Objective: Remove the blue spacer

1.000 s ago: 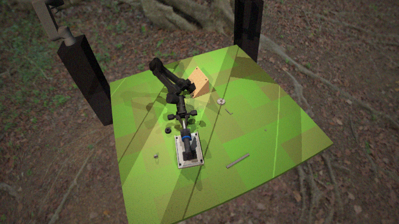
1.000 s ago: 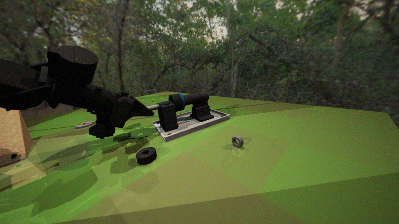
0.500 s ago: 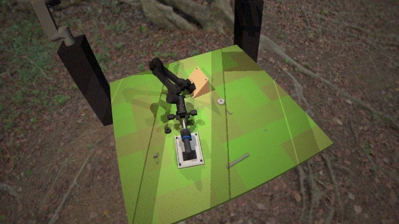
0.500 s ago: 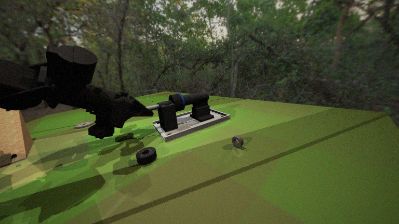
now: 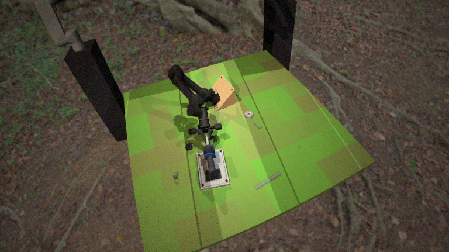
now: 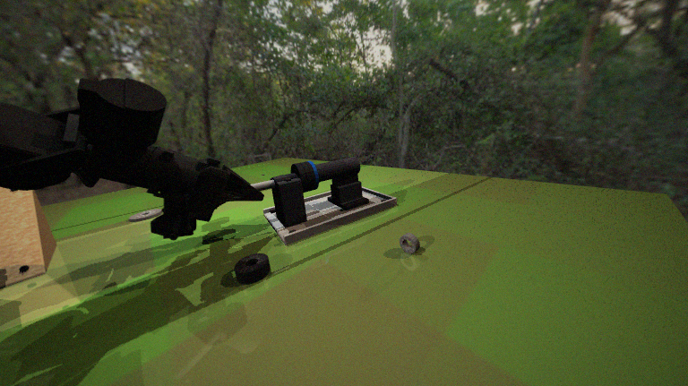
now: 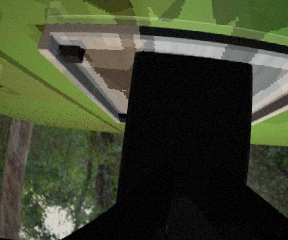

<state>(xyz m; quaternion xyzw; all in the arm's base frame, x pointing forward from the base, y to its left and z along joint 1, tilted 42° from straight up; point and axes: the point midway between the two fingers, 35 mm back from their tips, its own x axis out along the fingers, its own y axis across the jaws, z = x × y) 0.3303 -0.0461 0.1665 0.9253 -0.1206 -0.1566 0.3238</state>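
Right now the grey shaft is 5 cm ahead of my gripper tip, 1 cm to the right of it and 2 cm above it. From my gripper tip the other things lie so: black ring 6 cm behind, 11 cm to the right, 5 cm below; blue spacer 9 cm ahead, 1 cm to the right, 2 cm above.
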